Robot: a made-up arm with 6 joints.
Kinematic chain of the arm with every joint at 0, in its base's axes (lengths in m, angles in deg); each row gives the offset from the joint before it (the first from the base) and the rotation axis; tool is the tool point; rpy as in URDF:
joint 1: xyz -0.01 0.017 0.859 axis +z
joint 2: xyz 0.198 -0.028 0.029 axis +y
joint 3: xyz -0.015 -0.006 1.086 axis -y
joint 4: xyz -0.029 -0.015 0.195 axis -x
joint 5: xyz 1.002 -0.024 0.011 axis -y
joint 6: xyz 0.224 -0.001 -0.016 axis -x
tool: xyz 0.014 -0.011 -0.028 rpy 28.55 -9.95 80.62
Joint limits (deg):
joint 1: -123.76..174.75
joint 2: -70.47..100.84
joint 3: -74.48..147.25
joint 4: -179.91..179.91
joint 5: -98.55..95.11
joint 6: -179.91..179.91
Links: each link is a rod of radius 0.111 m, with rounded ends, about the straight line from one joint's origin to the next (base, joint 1, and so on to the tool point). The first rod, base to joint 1, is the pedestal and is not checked.
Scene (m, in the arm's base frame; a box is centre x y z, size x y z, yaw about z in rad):
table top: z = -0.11
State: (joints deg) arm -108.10 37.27 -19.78 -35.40 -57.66 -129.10
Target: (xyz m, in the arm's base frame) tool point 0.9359 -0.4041 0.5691
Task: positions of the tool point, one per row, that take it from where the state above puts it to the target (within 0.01 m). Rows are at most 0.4 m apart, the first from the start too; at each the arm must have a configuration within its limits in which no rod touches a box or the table.
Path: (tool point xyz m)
1: -0.0608 -1.3907 0.7937
2: 0.2556 -1.2960 0.7315
3: 0.5249 -1.1312 0.6776
4: 0.7327 -0.9141 0.6325
5: 0.8707 -0.6648 0.5964
6: 0.9359 -0.4041 0.5691

